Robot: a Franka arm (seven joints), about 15 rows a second.
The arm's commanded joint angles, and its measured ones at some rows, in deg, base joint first. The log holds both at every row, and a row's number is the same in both.
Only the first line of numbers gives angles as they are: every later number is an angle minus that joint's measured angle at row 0.
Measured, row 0:
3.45 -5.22 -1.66 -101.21 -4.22 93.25 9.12
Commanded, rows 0 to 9:
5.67 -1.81 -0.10 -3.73 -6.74 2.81 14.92
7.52 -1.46 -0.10 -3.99 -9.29 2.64 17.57
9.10 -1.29 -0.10 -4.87 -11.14 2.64 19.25
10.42 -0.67 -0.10 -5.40 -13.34 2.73 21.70
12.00 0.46 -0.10 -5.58 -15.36 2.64 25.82
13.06 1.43 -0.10 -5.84 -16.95 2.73 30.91
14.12 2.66 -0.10 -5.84 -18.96 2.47 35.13
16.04 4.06 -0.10 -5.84 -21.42 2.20 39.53
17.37 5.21 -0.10 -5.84 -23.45 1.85 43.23
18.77 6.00 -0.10 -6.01 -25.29 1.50 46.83
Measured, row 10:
15.72 4.14 0.44 -5.67 -21.46 1.41 39.57
